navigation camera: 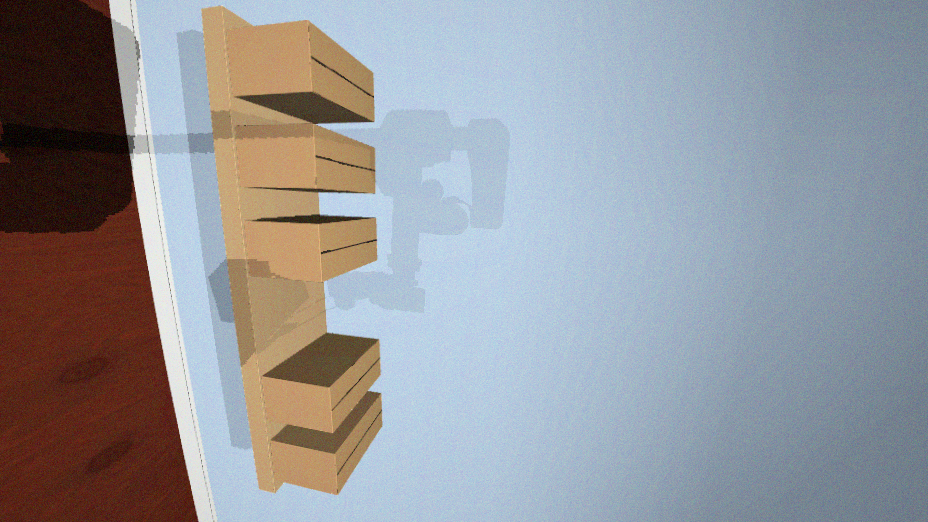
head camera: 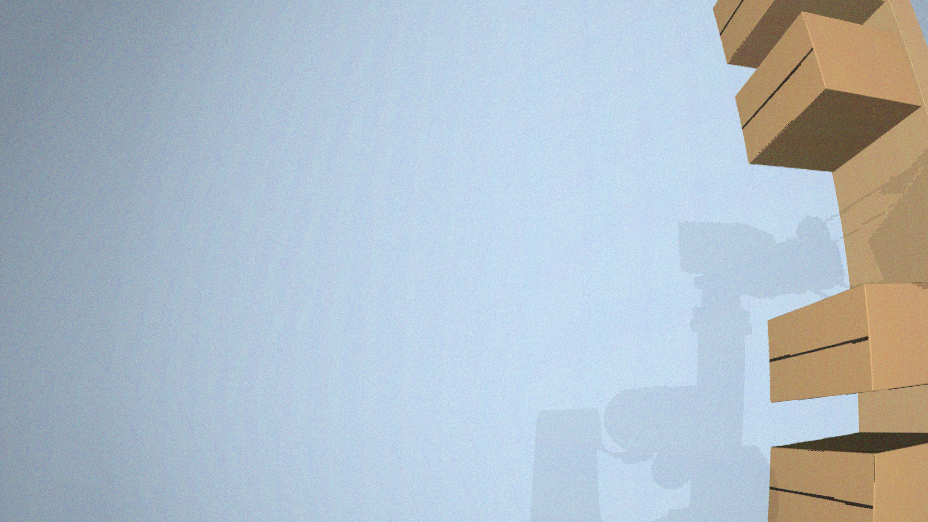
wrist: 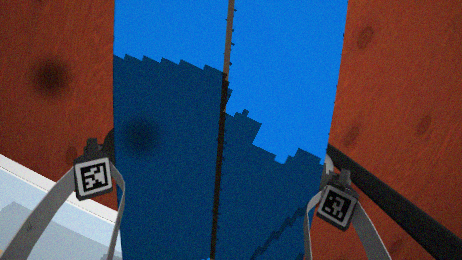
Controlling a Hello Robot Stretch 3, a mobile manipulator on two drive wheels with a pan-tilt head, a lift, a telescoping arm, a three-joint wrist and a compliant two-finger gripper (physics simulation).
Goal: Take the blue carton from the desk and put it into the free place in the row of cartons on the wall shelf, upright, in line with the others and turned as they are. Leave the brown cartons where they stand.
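Frame: origin at the robot's base, x ahead, y left, z up, level; centimetres.
Where they show: gripper, fingertip midpoint: (wrist: 220,157).
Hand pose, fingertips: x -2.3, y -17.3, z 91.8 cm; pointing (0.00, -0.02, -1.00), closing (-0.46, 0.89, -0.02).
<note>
After its pixels a point has its place.
The blue carton (wrist: 170,200) @(x 0.0, y -19.1, z 96.8 cm) fills the middle of the wrist view, a dark seam running along it and a shadow across much of it. My gripper (wrist: 220,157) @(x -2.3, y -17.3, z 91.8 cm) is shut on it, one fingertip at each side. The carton and gripper do not show in the head or navigation view. The wall shelf (head camera: 859,227) @(x 82.5, y -12.7, z 68.5 cm) (navigation camera: 217,71) @(x 53.2, y 37.2, z 66.2 cm) appears turned sideways. In the navigation view, three brown cartons, one of them (navigation camera: 282,249) @(x 59.2, y 3.3, z 77.6 cm) beside the free place, stand above it in the picture, and two, the nearer one (navigation camera: 298,405) @(x 65.1, y -32.8, z 78.0 cm), below it. Shadows fall across the free place.
The blue wall (head camera: 389,259) @(x 86.7, y -7.6, z 139.2 cm) (navigation camera: 648,259) @(x 84.5, y 5.8, z 156.8 cm) lies behind the shelf and bears the robot's shadow. A white skirting (navigation camera: 158,259) @(x 84.8, y -4.0, z 5.6 cm) borders the red-brown floor (navigation camera: 77,311) @(x 67.4, y -19.3, z 0.1 cm) (wrist: 400,75) @(x -57.9, y 48.2, z 0.1 cm). In the wrist view, a dark bar (wrist: 400,210) runs past the right fingertip, and wall shows at lower left.
</note>
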